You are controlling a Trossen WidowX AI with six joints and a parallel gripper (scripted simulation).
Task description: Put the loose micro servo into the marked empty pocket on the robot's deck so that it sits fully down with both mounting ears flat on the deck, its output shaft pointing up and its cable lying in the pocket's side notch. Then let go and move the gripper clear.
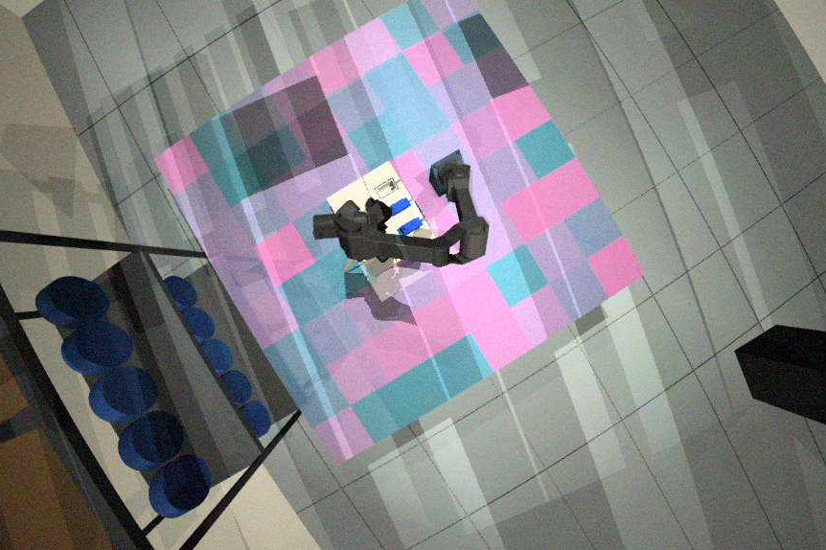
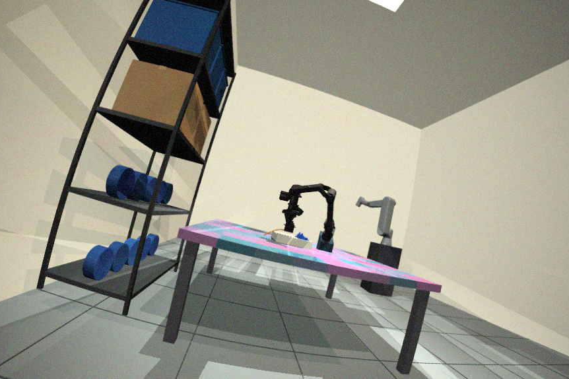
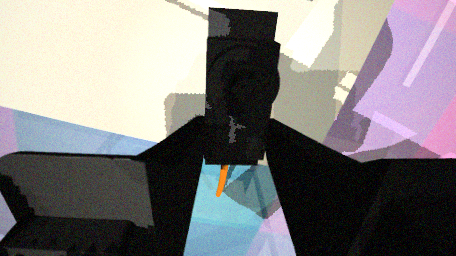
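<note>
The white deck is 10 mm behind my gripper tip, 50 mm to the right of it and 100 mm below it.
</note>
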